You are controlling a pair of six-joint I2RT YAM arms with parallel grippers.
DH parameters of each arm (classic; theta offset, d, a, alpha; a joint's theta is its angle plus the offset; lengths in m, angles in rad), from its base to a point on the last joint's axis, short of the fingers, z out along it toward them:
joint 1: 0 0.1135 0.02 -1.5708
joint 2: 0 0 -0.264 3.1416
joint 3: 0.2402 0 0.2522 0
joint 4: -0.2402 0 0.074 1.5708
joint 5: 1.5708 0 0 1.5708
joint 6: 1.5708 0.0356 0 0
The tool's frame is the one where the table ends.
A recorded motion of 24 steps. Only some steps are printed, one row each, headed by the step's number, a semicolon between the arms.
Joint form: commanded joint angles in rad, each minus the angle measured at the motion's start. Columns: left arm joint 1, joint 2, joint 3, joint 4, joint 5, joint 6; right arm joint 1, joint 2, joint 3, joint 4, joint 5, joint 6.
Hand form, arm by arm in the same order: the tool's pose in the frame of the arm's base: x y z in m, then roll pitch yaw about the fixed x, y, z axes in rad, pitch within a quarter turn. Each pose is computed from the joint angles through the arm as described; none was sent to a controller.
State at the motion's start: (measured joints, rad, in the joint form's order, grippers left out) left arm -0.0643 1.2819 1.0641 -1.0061 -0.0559 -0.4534; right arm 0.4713 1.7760 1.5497 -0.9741 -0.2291 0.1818
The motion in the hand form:
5: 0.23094 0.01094 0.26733 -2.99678 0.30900 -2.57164; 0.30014 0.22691 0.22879 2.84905 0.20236 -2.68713
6: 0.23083 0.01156 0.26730 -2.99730 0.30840 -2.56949; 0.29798 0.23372 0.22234 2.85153 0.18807 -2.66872
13: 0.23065 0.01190 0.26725 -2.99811 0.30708 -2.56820; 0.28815 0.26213 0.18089 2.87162 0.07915 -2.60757
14: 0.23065 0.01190 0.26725 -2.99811 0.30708 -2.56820; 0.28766 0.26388 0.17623 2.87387 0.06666 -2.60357
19: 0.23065 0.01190 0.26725 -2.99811 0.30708 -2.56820; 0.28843 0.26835 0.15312 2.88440 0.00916 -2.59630
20: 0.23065 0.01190 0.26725 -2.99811 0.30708 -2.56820; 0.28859 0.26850 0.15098 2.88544 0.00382 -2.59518
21: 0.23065 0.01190 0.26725 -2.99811 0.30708 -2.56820; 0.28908 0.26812 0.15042 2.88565 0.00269 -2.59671
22: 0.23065 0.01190 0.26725 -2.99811 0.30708 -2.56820; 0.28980 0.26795 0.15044 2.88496 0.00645 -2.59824
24: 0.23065 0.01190 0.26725 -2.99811 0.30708 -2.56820; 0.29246 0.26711 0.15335 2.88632 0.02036 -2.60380
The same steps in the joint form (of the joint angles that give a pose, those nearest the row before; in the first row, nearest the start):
5: 0.1076 -0.0088 -0.0122 -0.0042 0.0294 -0.0462; 0.1522 0.0996 -0.0393 0.0171 -0.0256 -0.0107
6: 0.1103 -0.0088 -0.0122 -0.0049 0.0294 -0.0458; 0.1701 0.1179 -0.0393 0.0210 -0.0256 -0.0107
13: 0.1118 -0.0088 -0.0122 -0.0065 0.0294 -0.0458; 0.2441 0.2319 -0.0393 0.0282 -0.0221 0.0050
14: 0.1118 -0.0088 -0.0122 -0.0065 0.0294 -0.0458; 0.2483 0.2445 -0.0393 0.0282 -0.0221 0.0053
19: 0.1118 -0.0088 -0.0122 -0.0065 0.0294 -0.0458; 0.2556 0.3067 -0.0393 0.0321 -0.0221 0.0057
20: 0.1118 -0.0088 -0.0122 -0.0065 0.0294 -0.0458; 0.2556 0.3124 -0.0393 0.0321 -0.0221 0.0046
21: 0.1118 -0.0088 -0.0122 -0.0065 0.0294 -0.0458; 0.2541 0.3140 -0.0393 0.0324 -0.0221 0.0046
22: 0.1118 -0.0088 -0.0122 -0.0065 0.0294 -0.0458; 0.2525 0.3140 -0.0393 0.0362 -0.0221 0.0046
24: 0.1118 -0.0088 -0.0122 -0.0065 0.0294 -0.0458; 0.2468 0.3101 -0.0332 0.0397 -0.0183 0.0042

